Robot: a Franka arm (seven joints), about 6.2 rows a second.
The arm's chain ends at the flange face. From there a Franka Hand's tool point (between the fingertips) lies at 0.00 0.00 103.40 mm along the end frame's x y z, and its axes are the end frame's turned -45 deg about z.
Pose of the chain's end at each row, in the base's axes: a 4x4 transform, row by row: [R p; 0 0 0 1], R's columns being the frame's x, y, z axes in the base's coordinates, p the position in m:
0.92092 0.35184 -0.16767 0.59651; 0.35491 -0.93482 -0.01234 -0.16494; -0.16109 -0.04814 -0.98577 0.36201; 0 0 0 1
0.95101 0.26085 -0.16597 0.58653; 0.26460 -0.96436 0.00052 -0.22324; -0.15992 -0.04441 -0.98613 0.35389; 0 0 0 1
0.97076 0.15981 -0.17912 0.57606; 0.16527 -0.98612 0.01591 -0.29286; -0.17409 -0.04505 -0.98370 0.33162; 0 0 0 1
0.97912 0.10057 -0.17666 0.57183; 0.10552 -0.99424 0.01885 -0.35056; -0.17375 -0.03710 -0.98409 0.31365; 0 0 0 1
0.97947 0.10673 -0.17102 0.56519; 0.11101 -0.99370 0.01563 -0.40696; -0.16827 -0.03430 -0.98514 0.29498; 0 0 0 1
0.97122 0.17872 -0.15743 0.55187; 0.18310 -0.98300 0.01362 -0.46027; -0.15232 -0.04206 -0.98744 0.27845; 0 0 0 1
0.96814 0.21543 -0.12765 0.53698; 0.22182 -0.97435 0.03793 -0.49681; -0.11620 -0.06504 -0.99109 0.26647; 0 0 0 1
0.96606 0.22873 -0.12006 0.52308; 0.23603 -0.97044 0.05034 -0.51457; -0.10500 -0.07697 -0.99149 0.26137; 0 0 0 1
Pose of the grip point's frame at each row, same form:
0.40240 0.89998 -0.16767 0.57917; 0.91198 -0.41006 -0.01234 -0.16622; -0.07987 -0.14795 -0.98577 0.26008; 0 0 0 1
0.48802 0.85691 -0.16597 0.56937; 0.86901 -0.49481 0.00052 -0.22319; -0.08168 -0.14448 -0.98613 0.25192; 0 0 0 1
0.57343 0.79943 -0.17912 0.55754; 0.81416 -0.58043 0.01591 -0.29121; -0.09125 -0.15496 -0.98370 0.22991; 0 0 0 1
0.62123 0.76346 -0.17666 0.55356; 0.77765 -0.62842 0.01885 -0.34861; -0.09663 -0.14909 -0.98409 0.21190; 0 0 0 1
0.61712 0.76806 -0.17102 0.54751; 0.78115 -0.62416 0.01563 -0.40534; -0.09473 -0.14324 -0.98514 0.19312; 0 0 0 1
0.56038 0.81313 -0.15743 0.53559; 0.82456 -0.56561 0.01362 -0.45886; -0.07797 -0.13745 -0.98744 0.17635; 0 0 0 1
0.53225 0.83691 -0.12765 0.52378; 0.84582 -0.53212 0.03793 -0.49289; -0.03618 -0.12816 -0.99109 0.16399; 0 0 0 1
0.52137 0.84484 -0.12006 0.51067; 0.85310 -0.51931 0.05034 -0.50936; -0.01982 -0.12867 -0.99149 0.15885; 0 0 0 1

